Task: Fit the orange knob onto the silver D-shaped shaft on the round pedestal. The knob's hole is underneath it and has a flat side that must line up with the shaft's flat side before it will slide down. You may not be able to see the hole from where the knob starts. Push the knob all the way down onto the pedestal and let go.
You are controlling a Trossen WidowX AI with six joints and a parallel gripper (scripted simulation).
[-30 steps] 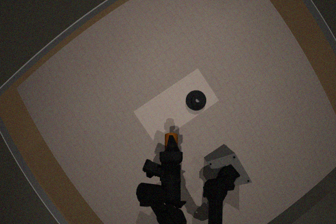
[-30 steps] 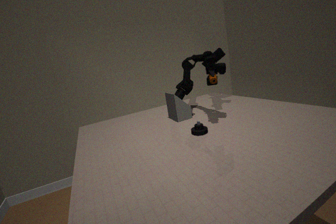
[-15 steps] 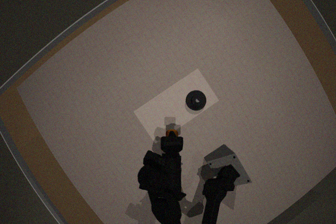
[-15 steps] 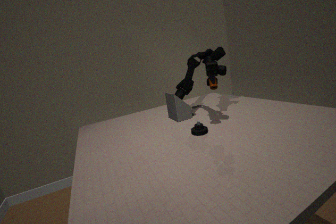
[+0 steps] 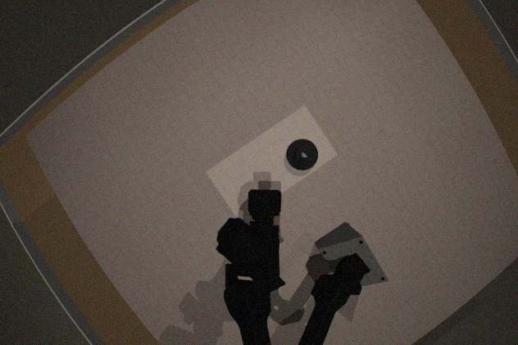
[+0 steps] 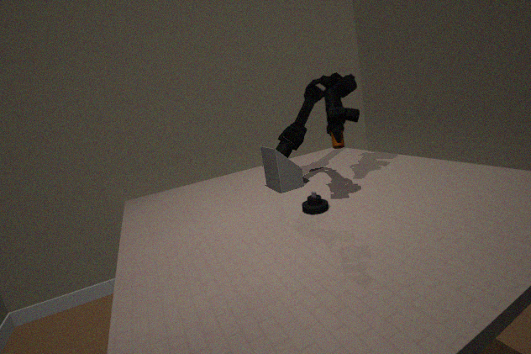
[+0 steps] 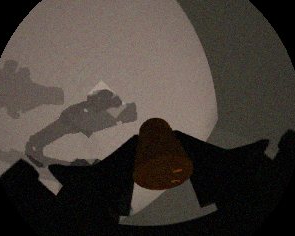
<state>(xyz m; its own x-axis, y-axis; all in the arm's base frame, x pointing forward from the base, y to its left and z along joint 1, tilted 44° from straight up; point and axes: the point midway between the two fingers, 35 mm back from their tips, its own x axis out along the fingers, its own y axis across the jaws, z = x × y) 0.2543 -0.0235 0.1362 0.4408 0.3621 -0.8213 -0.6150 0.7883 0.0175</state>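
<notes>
The orange knob is 30 mm above my gripper tip, 10 mm to the left of it and 10 mm behind it. Also, from my gripper tip: black round pedestal (150 mm to the right, 150 mm below, 20 mm ahead).
</notes>
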